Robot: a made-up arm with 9 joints. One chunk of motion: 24 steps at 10 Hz.
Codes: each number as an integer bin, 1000 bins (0 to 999) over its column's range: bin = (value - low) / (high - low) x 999, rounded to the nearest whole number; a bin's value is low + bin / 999 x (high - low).
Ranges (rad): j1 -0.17..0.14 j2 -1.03..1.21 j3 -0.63..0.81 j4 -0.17..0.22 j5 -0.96..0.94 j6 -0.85..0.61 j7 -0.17..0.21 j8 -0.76..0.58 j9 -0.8..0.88
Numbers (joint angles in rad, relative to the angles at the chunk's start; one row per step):
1: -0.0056 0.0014 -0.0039 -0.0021 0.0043 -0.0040 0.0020 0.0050 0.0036
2: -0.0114 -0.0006 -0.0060 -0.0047 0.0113 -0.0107 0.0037 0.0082 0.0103
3: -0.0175 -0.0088 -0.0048 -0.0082 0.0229 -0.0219 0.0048 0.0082 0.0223
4: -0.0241 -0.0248 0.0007 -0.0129 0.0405 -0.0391 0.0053 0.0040 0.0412
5: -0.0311 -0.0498 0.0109 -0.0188 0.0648 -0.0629 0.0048 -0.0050 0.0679
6: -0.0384 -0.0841 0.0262 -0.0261 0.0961 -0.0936 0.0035 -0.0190 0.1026
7: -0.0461 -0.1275 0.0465 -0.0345 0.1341 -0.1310 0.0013 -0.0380 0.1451
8: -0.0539 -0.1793 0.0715 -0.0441 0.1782 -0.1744 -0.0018 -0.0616 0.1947
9: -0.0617 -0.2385 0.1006 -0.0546 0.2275 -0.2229 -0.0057 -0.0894 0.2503
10: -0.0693 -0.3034 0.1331 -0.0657 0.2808 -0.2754 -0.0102 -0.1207 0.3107
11: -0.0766 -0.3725 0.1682 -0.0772 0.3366 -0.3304 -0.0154 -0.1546 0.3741
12: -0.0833 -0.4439 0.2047 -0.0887 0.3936 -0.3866 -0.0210 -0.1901 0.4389
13: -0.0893 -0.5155 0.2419 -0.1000 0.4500 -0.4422 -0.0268 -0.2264 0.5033
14: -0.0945 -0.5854 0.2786 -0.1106 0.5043 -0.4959 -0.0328 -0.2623 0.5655
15: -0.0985 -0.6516 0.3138 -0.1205 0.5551 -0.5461 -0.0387 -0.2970 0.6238
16: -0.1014 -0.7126 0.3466 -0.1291 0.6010 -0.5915 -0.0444 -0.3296 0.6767
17: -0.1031 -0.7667 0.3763 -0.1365 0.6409 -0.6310 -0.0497 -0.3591 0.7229
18: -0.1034 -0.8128 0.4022 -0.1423 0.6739 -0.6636 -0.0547 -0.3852 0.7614
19: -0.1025 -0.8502 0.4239 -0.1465 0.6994 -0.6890 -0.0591 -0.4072 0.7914
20: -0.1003 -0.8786 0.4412 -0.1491 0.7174 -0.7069 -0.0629 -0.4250 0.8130
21: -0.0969 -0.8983 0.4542 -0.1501 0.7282 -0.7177 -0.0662 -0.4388 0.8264
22: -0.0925 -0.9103 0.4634 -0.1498 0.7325 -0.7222 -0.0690 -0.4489 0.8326
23: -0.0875 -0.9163 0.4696 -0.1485 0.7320 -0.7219 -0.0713 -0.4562 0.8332
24: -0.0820 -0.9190 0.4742 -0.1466 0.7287 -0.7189 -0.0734 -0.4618 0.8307
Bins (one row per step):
1: 530 460 434 430 507 579 452 570 478
2: 511 459 433 423 511 574 457 573 482
3: 491 455 434 414 517 567 460 573 489
4: 470 448 438 402 526 555 461 570 500
5: 448 437 445 387 539 539 460 563 516
6: 424 422 455 369 555 518 456 552 537
7: 399 402 469 347 575 492 450 538 562
8: 374 379 487 322 598 462 442 521 591
9: 349 353 507 296 624 429 432 500 625
10: 325 324 529 267 652 393 420 477 660
11: 301 293 554 238 682 356 406 451 698
12: 279 261 579 208 712 317 392 425 737
13: 260 229 605 179 741 279 376 398 775
14: 243 198 630 152 770 242 361 371 812
15: 230 169 655 127 797 208 345 345 847
16: 221 142 678 105 821 177 330 321 878
17: 216 117 698 86 842 150 316 299 906
18: 215 97 716 71 859 128 303 279 928
19: 218 80 731 60 872 110 292 263 946
20: 225 68 743 54 882 98 282 250 959
21: 236 59 752 51 888 91 273 239 967
22: 250 53 759 52 890 87 266 232 971
23: 266 51 763 55 890 88 259 226 971
24: 284 50 766 60 888 90 254 222 970

